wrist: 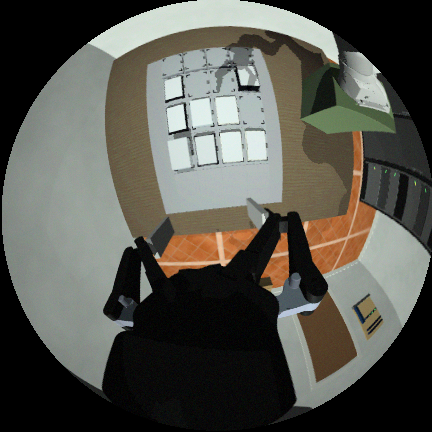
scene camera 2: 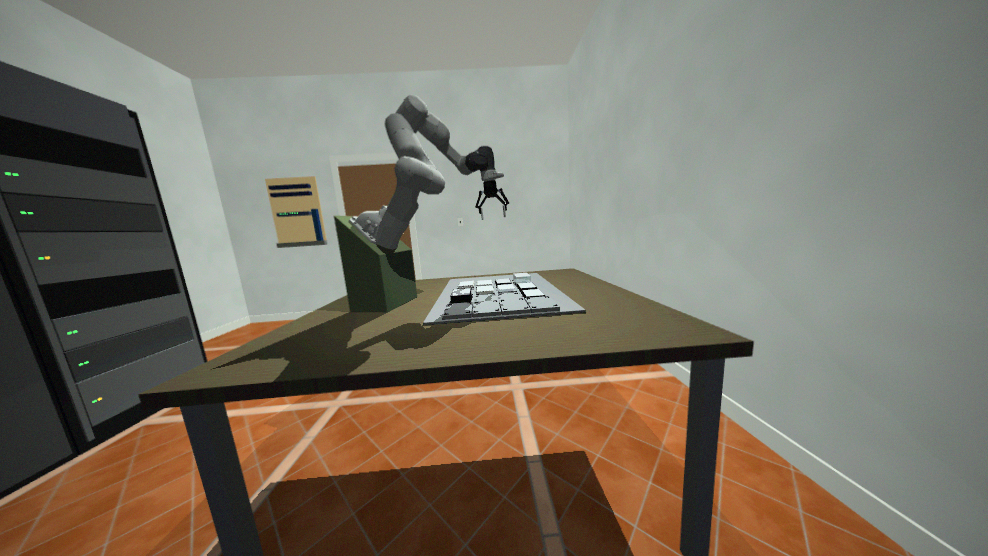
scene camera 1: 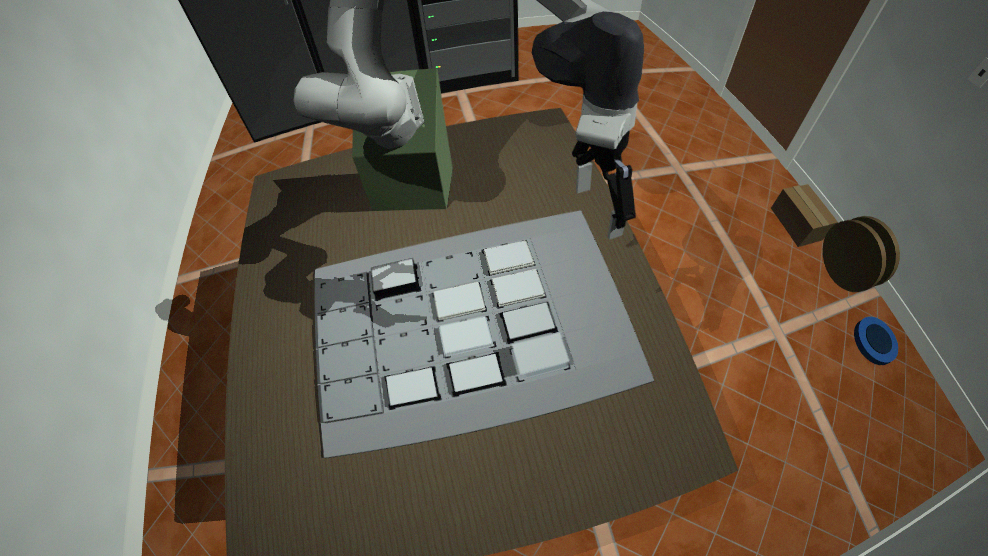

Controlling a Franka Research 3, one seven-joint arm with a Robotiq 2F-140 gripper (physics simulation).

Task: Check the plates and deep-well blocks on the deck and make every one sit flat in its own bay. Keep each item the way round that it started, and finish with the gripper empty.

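Observation:
My gripper point(scene camera 1: 600, 202) point(scene camera 2: 493, 214) point(wrist: 207, 215) is open and empty, high above the table's far right edge in scene camera 1. Several white-topped items stand on the grey deck point(scene camera 1: 608, 325) point(wrist: 220, 192). A black-sided block point(scene camera 1: 394, 275) point(scene camera 2: 460, 294) point(wrist: 248, 77) is in the second column's back bay. A pale, taller-looking block point(scene camera 1: 540, 354) point(scene camera 2: 521, 276) point(wrist: 179, 154) is at the right column's front bay, with bay corner marks showing at its front edge; I cannot tell if it sits flat. A black-edged plate point(scene camera 1: 411, 387) point(wrist: 174, 88) is in the second column's front bay.
The left column's bays show no items in scene camera 1. The arm's green pedestal point(scene camera 1: 404, 176) point(scene camera 2: 366, 276) point(wrist: 335, 107) stands behind the deck on the brown table point(scene camera 1: 483, 484) point(scene camera 2: 552, 338). Boxes point(scene camera 1: 804, 214) and a blue disc point(scene camera 1: 876, 340) are off to the right.

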